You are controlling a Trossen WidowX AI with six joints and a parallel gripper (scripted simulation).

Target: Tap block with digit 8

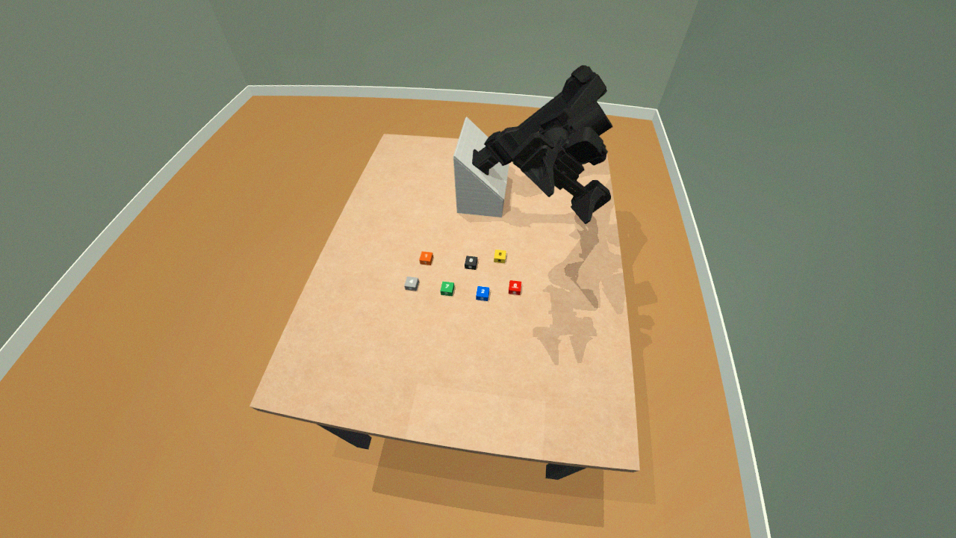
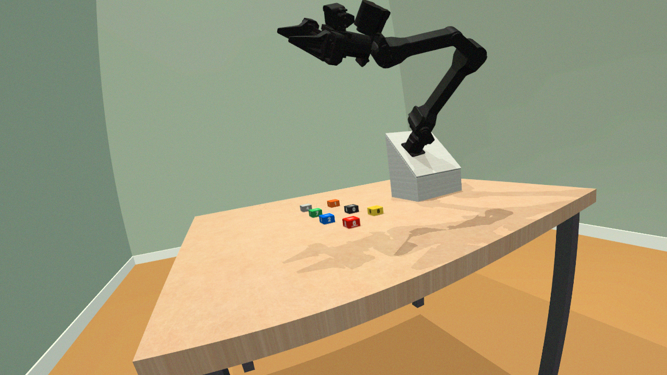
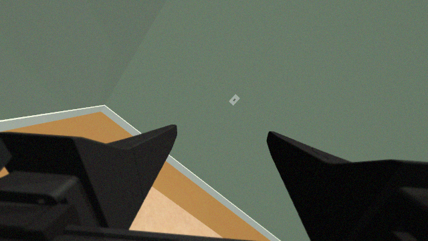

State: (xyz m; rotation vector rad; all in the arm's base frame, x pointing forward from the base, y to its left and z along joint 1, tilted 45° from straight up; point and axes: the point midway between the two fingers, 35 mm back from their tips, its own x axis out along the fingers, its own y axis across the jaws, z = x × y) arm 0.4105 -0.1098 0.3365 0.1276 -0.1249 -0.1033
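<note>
Right now my gripper tip is 240 mm past the yellow block, 90 mm to the left of it and 430 mm above it. Round my gripper tip: green 7 block: 120 mm behind, 230 mm to the right, 430 mm below; red block: 130 mm behind, 50 mm to the right, 430 mm below; blue 2 block: 110 mm behind, 140 mm to the right, 430 mm below.
</note>
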